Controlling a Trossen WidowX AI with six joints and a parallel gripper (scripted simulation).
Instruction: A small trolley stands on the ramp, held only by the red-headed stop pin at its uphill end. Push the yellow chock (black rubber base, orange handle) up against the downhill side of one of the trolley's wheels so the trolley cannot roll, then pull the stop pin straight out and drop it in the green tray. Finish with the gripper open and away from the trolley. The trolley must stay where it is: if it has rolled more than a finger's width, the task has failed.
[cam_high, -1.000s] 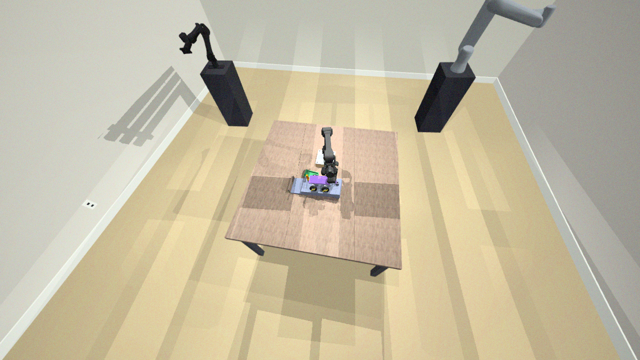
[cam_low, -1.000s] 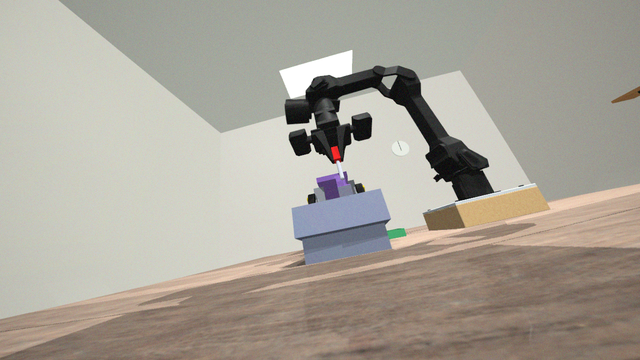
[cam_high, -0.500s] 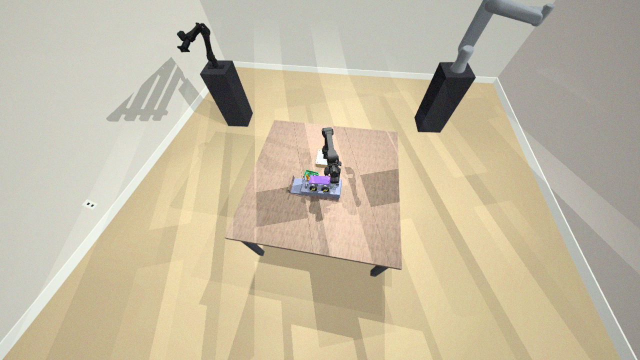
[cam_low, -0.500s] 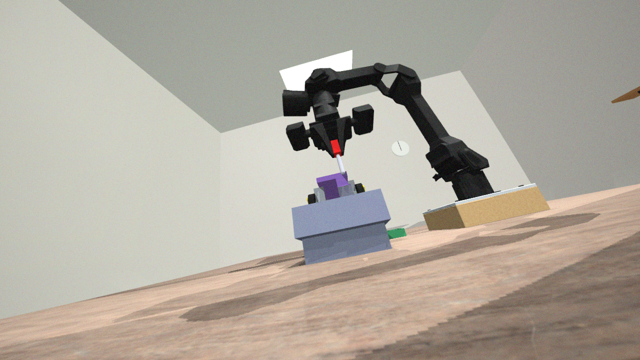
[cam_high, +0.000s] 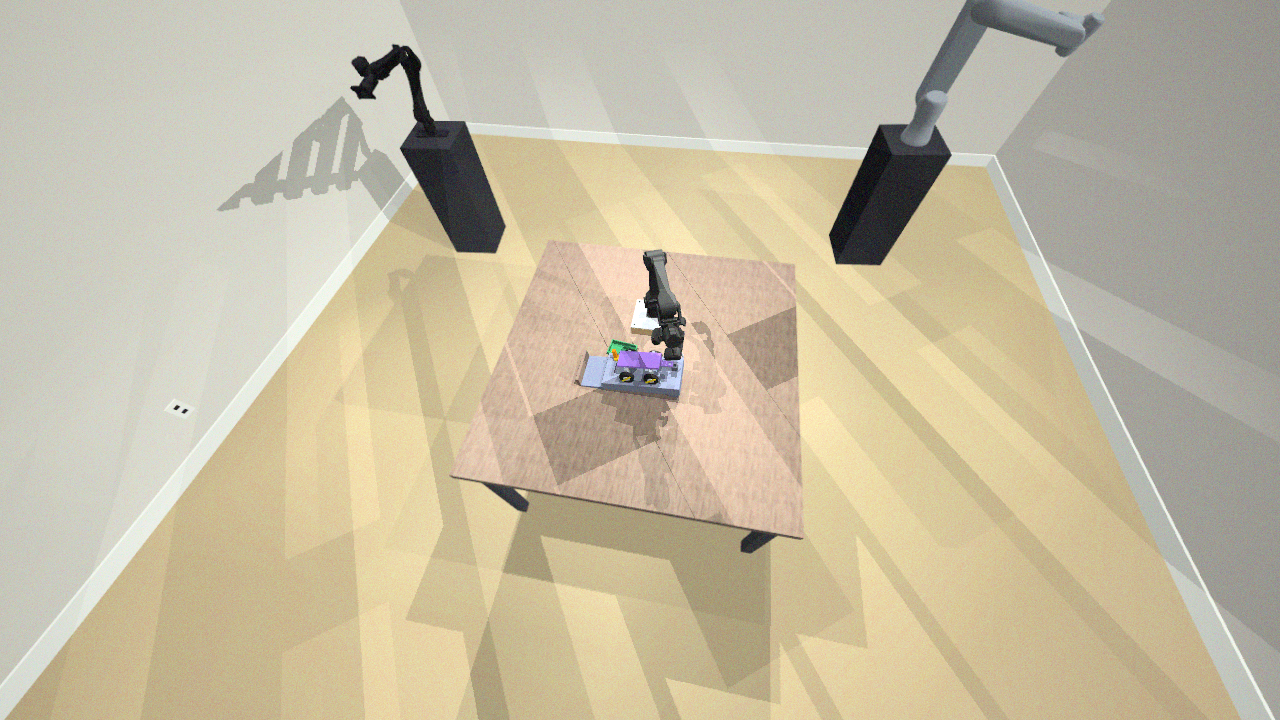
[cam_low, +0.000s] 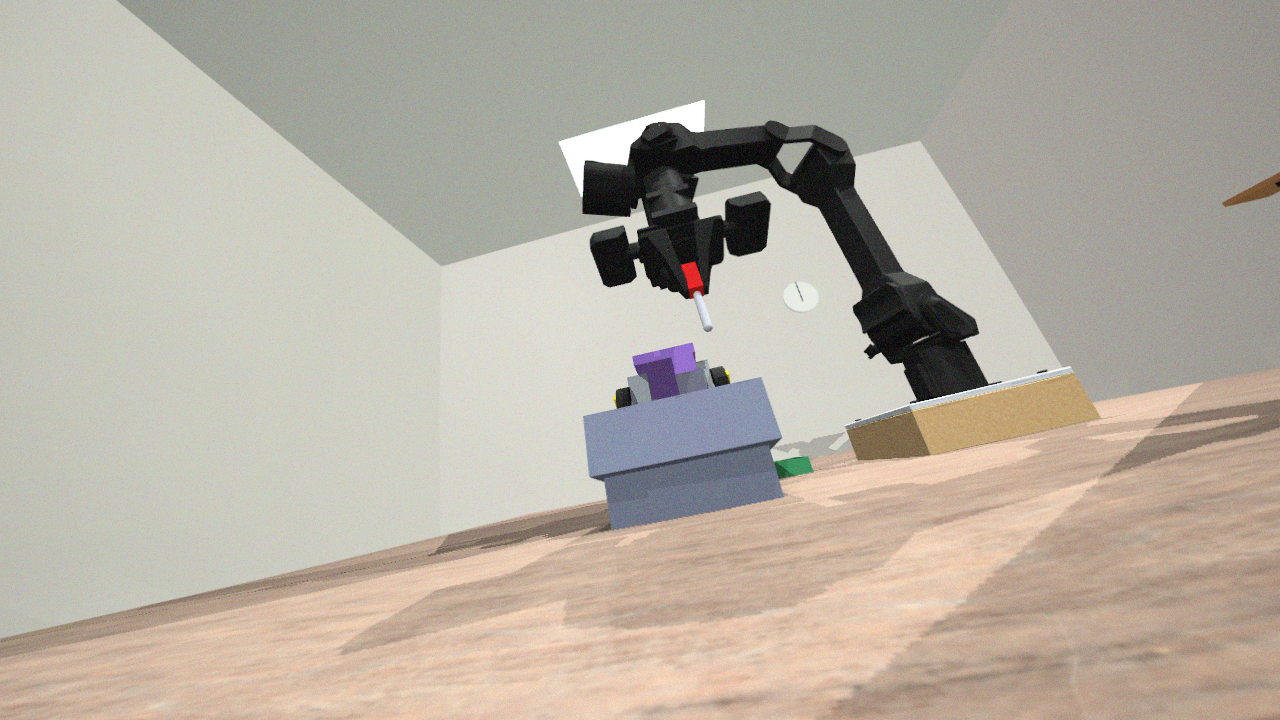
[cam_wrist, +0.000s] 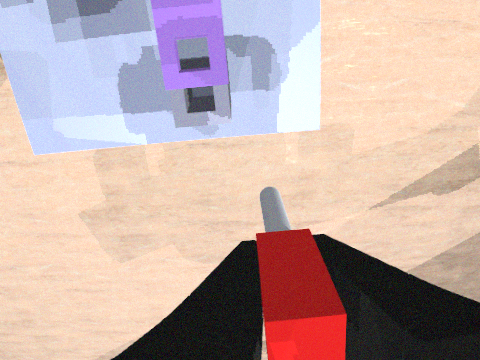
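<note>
My gripper tip is 3 cm past the yellow chock, 25 cm to the left of it and 10 cm above it. Round my gripper tip: blue-grey ramp 3 cm ahead, 15 cm to the right, 14 cm below; red-headed stop pin right at my gripper tip; purple-topped trolley 3 cm ahead, 16 cm to the right, 7 cm below.
</note>
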